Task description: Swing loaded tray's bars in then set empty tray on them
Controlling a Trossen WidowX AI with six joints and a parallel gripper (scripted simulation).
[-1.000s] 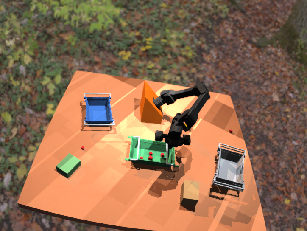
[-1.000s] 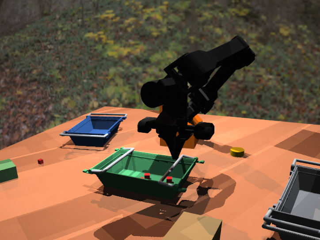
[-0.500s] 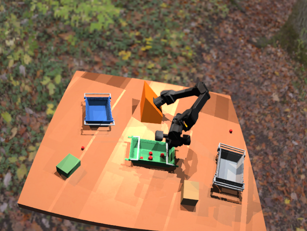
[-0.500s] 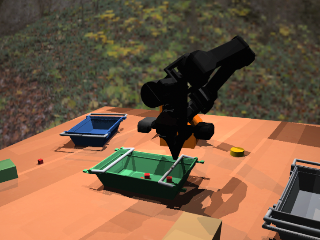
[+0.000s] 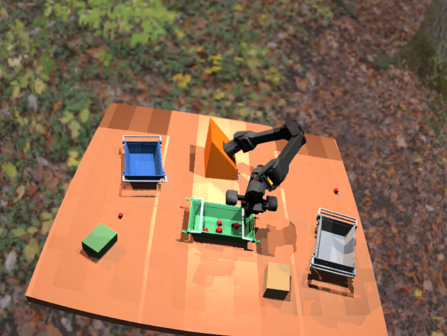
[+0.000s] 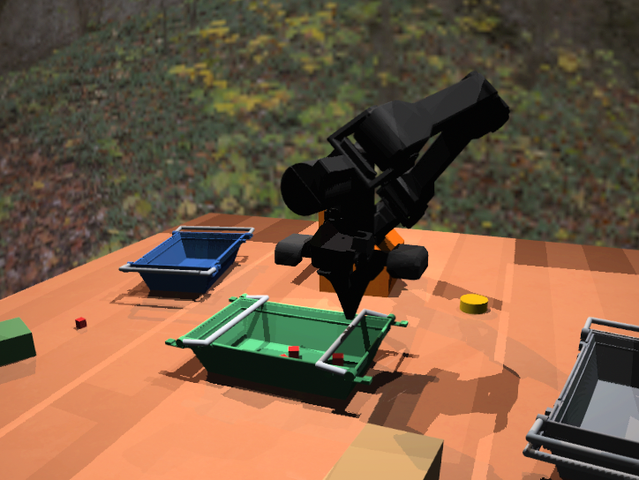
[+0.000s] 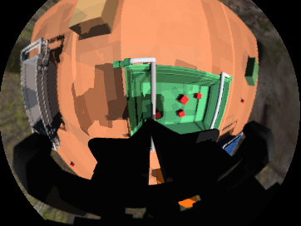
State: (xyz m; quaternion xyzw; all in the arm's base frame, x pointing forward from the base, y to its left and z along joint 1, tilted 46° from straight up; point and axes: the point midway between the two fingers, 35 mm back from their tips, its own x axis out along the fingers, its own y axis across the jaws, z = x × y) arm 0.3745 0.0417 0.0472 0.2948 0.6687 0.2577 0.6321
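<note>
Now: gripper tip 32 cm past the blue tray, 42 cm to the left of it and 4 cm above it. The rest, counted from my gripper tip: yellow disc 29 cm behind, 15 cm to the left, 8 cm below; tan box 26 cm ahead, 10 cm to the left, 6 cm below; green box 15 cm ahead, 53 cm to the right, 7 cm below.
</note>
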